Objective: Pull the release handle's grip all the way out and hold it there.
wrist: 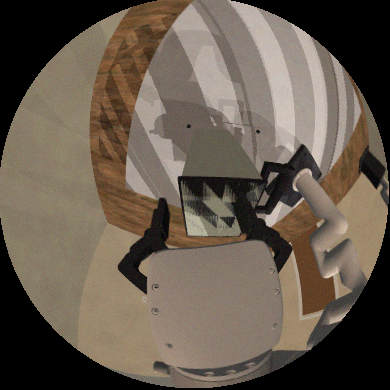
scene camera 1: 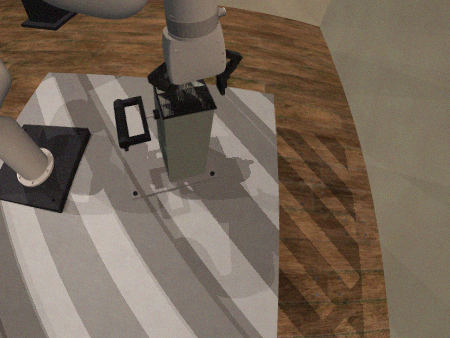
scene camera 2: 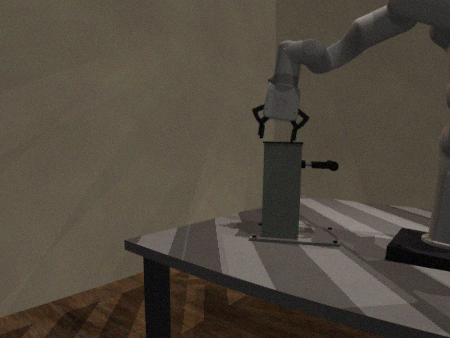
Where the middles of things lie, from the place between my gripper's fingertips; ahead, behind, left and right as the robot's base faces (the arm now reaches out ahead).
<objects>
I see the base plate (scene camera 1: 146,171) 270 mm below my hand, 70 mm behind it and 10 mm to the right of it.
</objects>
